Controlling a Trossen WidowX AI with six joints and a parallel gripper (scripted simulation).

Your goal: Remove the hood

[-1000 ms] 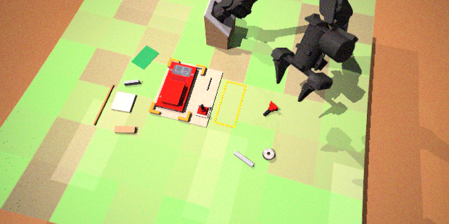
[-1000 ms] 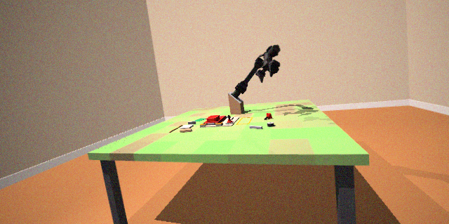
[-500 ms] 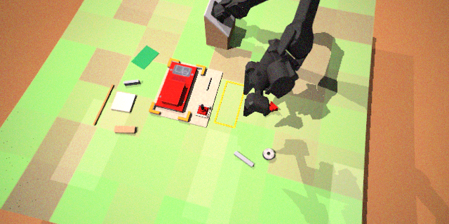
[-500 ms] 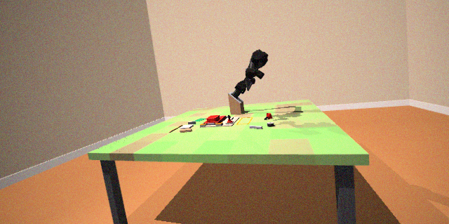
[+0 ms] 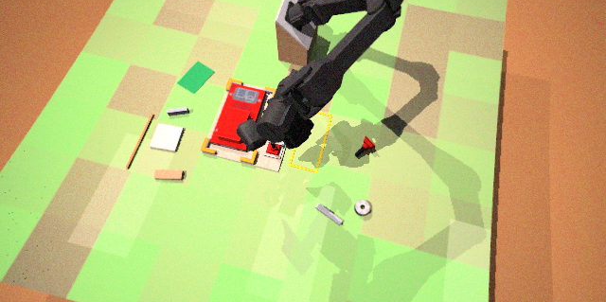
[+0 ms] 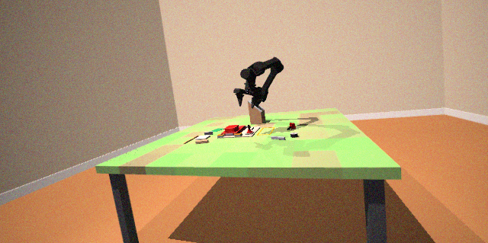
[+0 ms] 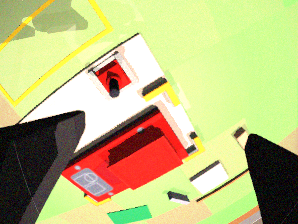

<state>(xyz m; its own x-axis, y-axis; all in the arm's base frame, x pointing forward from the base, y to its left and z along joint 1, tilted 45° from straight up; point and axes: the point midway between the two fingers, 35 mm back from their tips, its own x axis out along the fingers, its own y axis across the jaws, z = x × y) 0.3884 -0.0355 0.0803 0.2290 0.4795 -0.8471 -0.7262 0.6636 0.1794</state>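
The hood is 70 mm behind my gripper tip, 130 mm to the right of it and 130 mm below it. Round my gripper tip: white tile (10 mm behind, 320 mm to the right, 170 mm below); wooden block (100 mm ahead, 270 mm to the right, 170 mm below); green card (230 mm behind, 310 mm to the right, 170 mm below).
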